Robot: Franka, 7 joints.
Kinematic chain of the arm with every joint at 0, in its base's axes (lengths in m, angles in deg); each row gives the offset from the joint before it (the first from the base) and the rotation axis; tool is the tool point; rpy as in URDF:
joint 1: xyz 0 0 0.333 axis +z
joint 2: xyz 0 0 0 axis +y
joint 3: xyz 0 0 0.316 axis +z
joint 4: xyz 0.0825 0 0 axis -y
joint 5: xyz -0.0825 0 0.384 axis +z
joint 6: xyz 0 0 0 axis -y
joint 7: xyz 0.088 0 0 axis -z
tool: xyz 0 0 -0.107 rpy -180 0 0
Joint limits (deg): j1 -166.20..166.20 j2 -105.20..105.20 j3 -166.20..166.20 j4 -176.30..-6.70 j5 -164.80..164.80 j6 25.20..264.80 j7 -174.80..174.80
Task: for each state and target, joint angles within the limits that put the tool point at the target. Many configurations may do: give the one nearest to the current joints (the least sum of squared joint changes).
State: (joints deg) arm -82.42 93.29 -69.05 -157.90 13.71 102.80 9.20
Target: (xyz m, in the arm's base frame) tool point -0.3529 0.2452 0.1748
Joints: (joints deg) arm -114.11 105.20 -69.32 -136.75 14.60 118.20 9.20
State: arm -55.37 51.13 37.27 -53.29 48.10 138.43 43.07
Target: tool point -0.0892 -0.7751 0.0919
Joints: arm -100.80 70.33 7.38 -60.20 48.46 143.70 43.07
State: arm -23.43 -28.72 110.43 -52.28 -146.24 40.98 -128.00
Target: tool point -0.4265 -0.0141 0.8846
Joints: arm 7.48 -41.47 107.83 -22.15 -153.08 27.17 -128.00
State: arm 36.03 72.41 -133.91 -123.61 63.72 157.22 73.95
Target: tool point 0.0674 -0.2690 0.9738
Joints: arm 26.45 52.53 -149.78 -98.56 61.43 159.83 73.95
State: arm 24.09 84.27 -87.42 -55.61 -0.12 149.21 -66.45
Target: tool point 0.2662 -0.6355 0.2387
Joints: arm -6.07 91.54 -81.95 -96.14 -0.05 137.30 -66.45
